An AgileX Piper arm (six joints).
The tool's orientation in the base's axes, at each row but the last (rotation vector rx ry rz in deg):
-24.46 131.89 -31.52
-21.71 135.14 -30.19
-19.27 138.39 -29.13
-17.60 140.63 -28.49
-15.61 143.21 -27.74
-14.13 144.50 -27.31
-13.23 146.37 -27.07
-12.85 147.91 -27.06
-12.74 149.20 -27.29
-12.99 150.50 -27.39
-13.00 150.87 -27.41
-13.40 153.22 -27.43
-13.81 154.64 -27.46
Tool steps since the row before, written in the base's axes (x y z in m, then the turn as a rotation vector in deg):
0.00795 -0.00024 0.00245 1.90 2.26 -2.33
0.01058 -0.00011 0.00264 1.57 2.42 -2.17
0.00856 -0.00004 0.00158 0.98 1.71 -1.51
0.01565 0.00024 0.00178 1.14 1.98 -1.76
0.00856 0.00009 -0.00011 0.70 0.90 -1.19
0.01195 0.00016 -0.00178 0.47 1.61 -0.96
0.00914 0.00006 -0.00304 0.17 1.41 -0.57
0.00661 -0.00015 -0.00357 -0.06 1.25 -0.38
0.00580 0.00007 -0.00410 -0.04 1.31 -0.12
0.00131 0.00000 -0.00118 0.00 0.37 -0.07
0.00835 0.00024 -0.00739 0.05 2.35 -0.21
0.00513 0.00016 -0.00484 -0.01 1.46 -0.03
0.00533 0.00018 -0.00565 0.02 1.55 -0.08
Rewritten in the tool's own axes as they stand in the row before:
-0.00675 -0.00256 0.00415 -0.99 2.83 2.28
-0.00911 -0.00266 0.00538 -0.90 2.93 1.90
-0.00737 -0.00168 0.00432 -0.55 2.08 1.24
-0.01334 -0.00210 0.00812 -0.63 2.41 1.45
-0.00695 -0.00062 0.00496 -0.24 1.23 1.07
-0.00908 -0.00005 0.00798 -0.36 1.82 0.56
-0.00633 0.00056 0.00724 -0.23 1.51 0.14
-0.00405 0.00073 0.00629 -0.08 1.30 -0.08
-0.00331 0.00117 0.00617 -0.23 1.26 -0.30
-0.00067 0.00033 0.00160 -0.06 0.37 -0.05
-0.00446 0.00229 0.00996 -0.51 2.25 -0.49
-0.00289 0.00145 0.00627 -0.32 1.37 -0.41
-0.00295 0.00168 0.00699 -0.35 1.46 -0.38

